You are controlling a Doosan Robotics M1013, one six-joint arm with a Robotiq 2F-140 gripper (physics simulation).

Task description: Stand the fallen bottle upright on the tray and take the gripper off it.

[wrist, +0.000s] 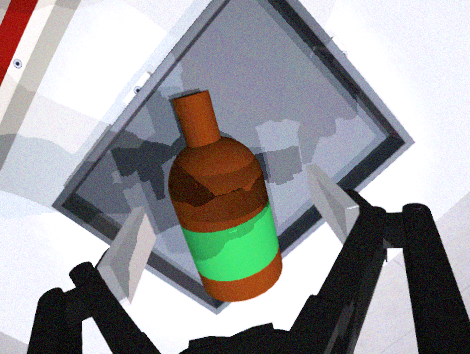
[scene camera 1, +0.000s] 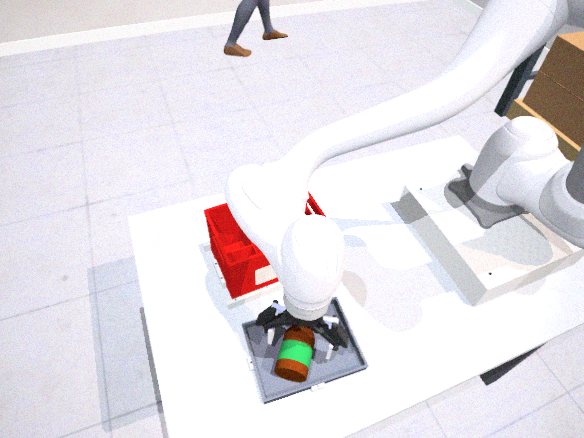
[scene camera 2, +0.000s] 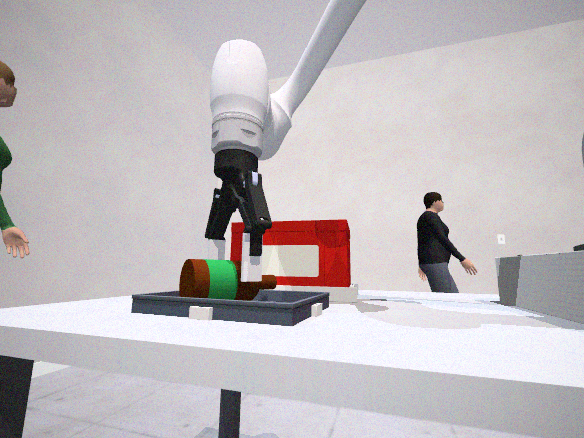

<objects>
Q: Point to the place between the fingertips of my gripper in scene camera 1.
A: At 299,345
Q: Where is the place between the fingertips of my gripper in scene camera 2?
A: At 231,279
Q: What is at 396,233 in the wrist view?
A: My gripper.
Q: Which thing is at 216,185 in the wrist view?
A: A brown bottle.
</objects>
